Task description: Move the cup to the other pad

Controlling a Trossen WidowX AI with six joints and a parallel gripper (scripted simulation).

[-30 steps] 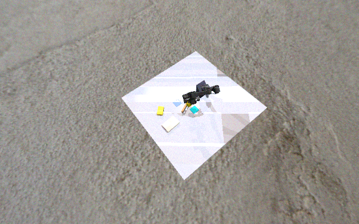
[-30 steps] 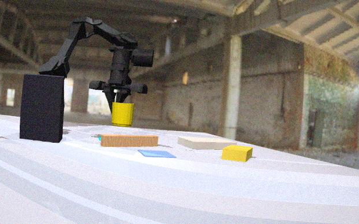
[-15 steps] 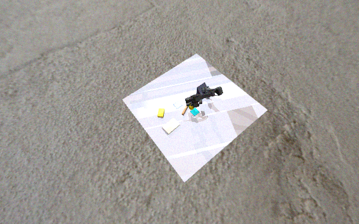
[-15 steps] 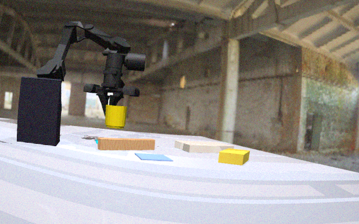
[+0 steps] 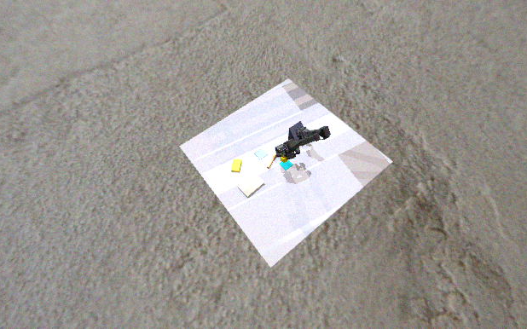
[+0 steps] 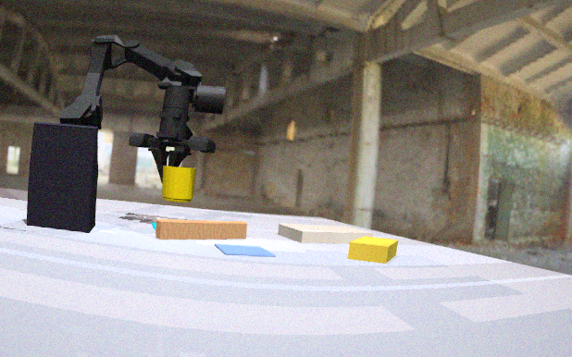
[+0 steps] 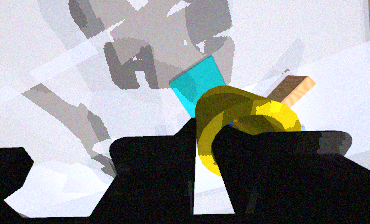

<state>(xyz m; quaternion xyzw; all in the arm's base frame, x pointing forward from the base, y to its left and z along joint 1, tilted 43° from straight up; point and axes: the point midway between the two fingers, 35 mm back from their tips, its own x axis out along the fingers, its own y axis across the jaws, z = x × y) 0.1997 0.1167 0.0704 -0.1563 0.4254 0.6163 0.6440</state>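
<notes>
The cyan pad is 100 mm below my gripper tip, 20 mm ahead of it and 10 mm to the left of it. From my gripper tip the other things lie so: blue marble: 30 mm to the right, 30 mm ahead, 20 mm below; yellow cup: 20 mm ahead, 10 mm to the right; wooden bar: 90 mm to the right, 90 mm below, 80 mm ahead.
</notes>
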